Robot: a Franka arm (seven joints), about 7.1 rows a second.
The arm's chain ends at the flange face. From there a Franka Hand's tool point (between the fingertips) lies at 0.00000 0.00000 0.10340 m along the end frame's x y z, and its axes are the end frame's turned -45 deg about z.
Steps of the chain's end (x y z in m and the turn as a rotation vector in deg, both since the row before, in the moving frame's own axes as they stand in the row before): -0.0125 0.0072 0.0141 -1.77 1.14 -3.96; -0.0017 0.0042 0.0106 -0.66 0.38 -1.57; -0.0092 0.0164 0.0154 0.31 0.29 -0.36; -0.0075 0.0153 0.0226 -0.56 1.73 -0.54; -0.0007 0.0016 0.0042 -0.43 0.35 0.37; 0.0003 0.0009 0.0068 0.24 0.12 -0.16
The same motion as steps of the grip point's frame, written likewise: -0.0146 0.0000 0.0140 -2.06 -0.45 -3.96; -0.0045 0.0031 0.0106 -0.74 -0.20 -1.57; -0.0173 0.0051 0.0154 0.01 0.42 -0.36; -0.0146 0.0084 0.0225 -1.62 0.83 -0.54; -0.0017 0.0016 0.0042 -0.55 -0.06 0.37; 0.0000 0.0007 0.0068 0.08 0.25 -0.16
